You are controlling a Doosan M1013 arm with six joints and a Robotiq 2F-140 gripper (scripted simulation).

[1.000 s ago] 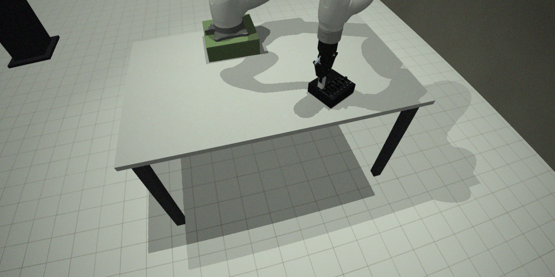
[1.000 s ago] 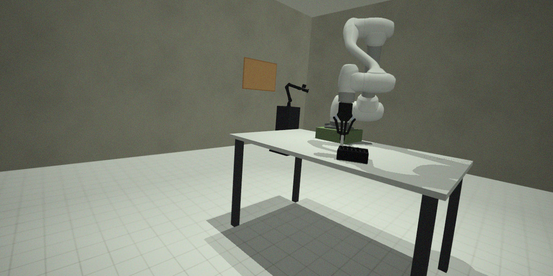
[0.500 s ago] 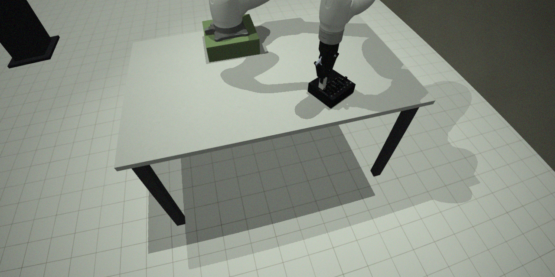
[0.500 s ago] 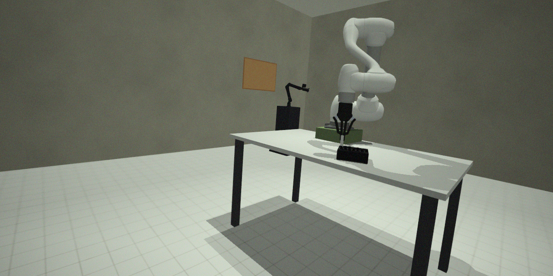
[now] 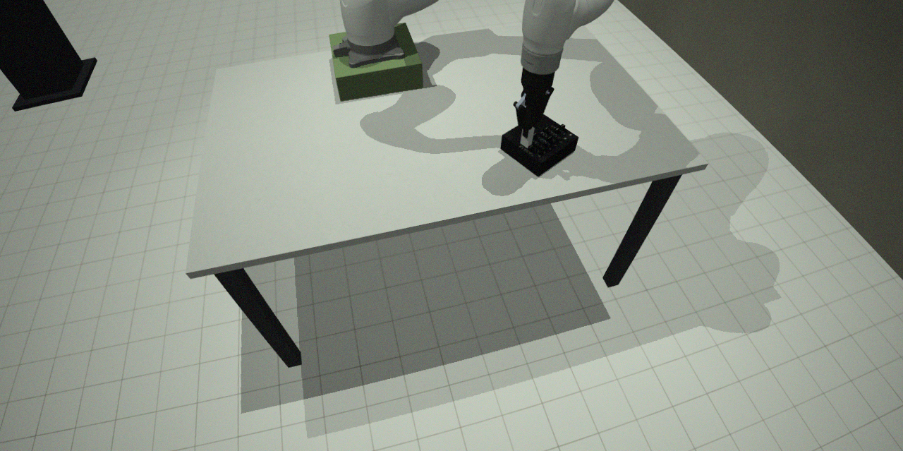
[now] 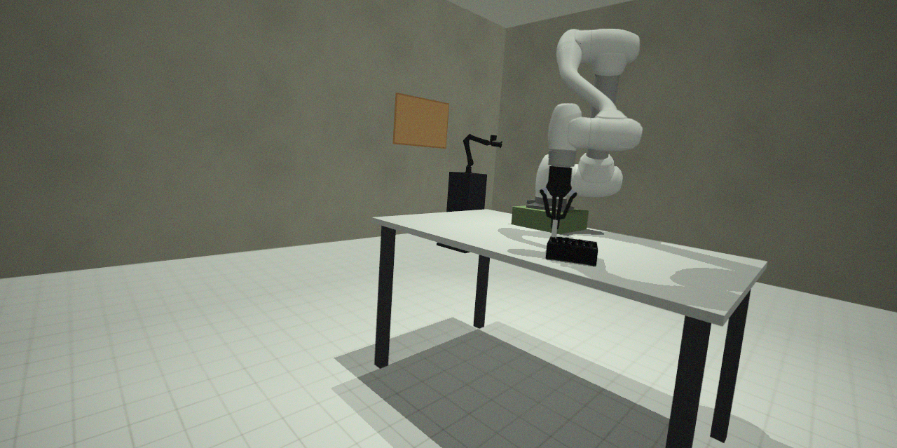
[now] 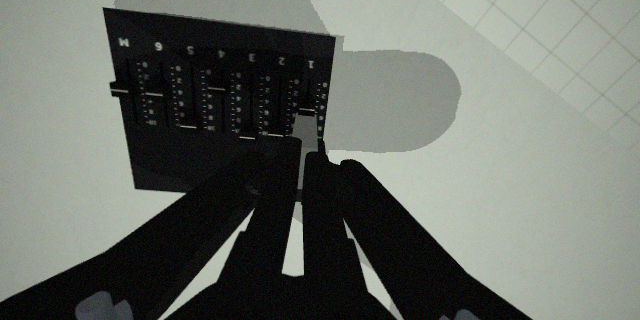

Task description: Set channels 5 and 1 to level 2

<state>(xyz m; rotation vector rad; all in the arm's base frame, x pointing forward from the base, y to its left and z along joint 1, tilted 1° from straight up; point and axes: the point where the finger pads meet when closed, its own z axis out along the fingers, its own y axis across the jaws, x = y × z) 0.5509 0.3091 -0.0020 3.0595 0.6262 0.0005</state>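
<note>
The channel 2 fader cap is 10 mm behind my hand, 20 mm to the left of it and 30 mm below it. From my hand the other things lie so: channel 1 fader cap 20 mm ahead, 10 mm to the left, 30 mm below; channel 3 fader cap 30 mm behind, 40 mm to the left, 30 mm below; channel 4 fader cap 70 mm to the left, 30 mm below.
</note>
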